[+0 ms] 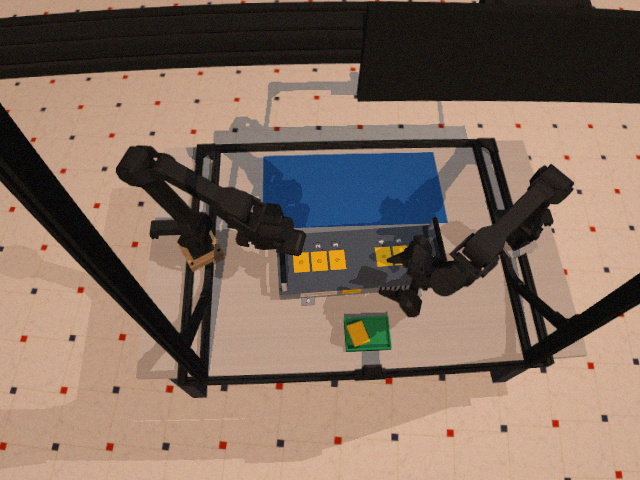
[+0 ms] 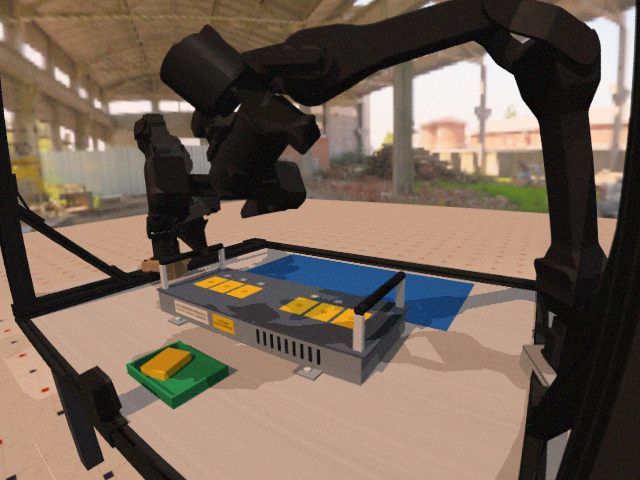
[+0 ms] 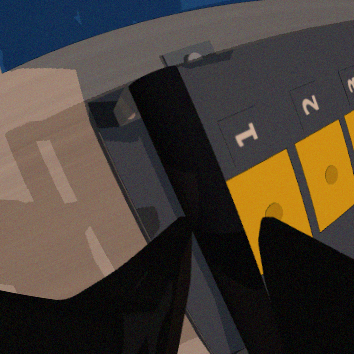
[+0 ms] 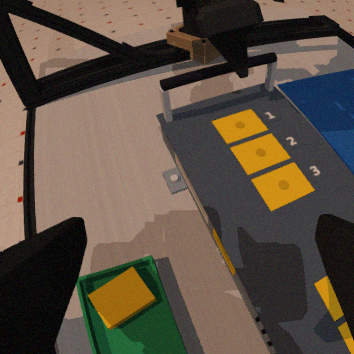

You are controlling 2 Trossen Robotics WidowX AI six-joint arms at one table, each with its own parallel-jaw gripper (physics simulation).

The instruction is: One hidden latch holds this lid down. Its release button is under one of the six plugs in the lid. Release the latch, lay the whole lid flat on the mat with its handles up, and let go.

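Places are measured from the left arm's base along level axes (x ahead, y left, z up), in centimetres.
Pixels of known places: left gripper, between the fingertips: [image 1: 284,247] [image 2: 205,256] [image 3: 225,229] [image 4: 242,74]; right gripper, between the fingertips: [image 1: 382,276] [image 2: 212,216] [image 4: 203,229]; left arm's base, origin of its link: [image 1: 199,245]; right arm's base, origin of its link: [image 1: 515,238].
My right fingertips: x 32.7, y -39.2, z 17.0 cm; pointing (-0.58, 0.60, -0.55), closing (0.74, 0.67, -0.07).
Ahead of a thing's pixels: the offset from my right fingertips to its top centre. "*": to the spot under its first point. Level surfaces: height alone.
The grey lid {* dx +7.2, dy +17.9, dz -16.8 cm} [image 1: 359,238] [image 2: 273,290] lies level on its box, handles up. Yellow plugs 1, 2 and 3 {dx -6.2, dy +17.7, dz -16.7 cm} [image 1: 318,261] [image 4: 260,153] sit in it at the left; three more yellow squares {dx +14.4, dy +7.4, dz -16.7 cm} [image 2: 324,311] show to the right. The latch and button are hidden. My left gripper [image 3: 225,229] is shut on the left handle [image 2: 191,254] [image 3: 160,115] [image 4: 200,78], one finger on each side of its black bar. The right handle {* dx +23.6, dy +4.4, dz -10.8 cm} [image 1: 438,238] [image 2: 379,292] is free. My right gripper [image 1: 385,274] [image 4: 203,229] is open and empty, above the lid's right half and front edge.
The blue mat {dz -21.5 cm} [image 1: 351,186] [image 2: 330,279] [image 4: 325,100] lies directly behind the box. A green tray {dx -5.4, dy -5.6, dz -20.0 cm} [image 1: 382,342] [image 2: 217,370] stands in front, holding a yellow block {dx -7.6, dy -4.4, dz -20.0 cm} [image 1: 357,333] [image 2: 166,362] [image 4: 122,297]. A black frame [image 1: 310,378] surrounds the table.
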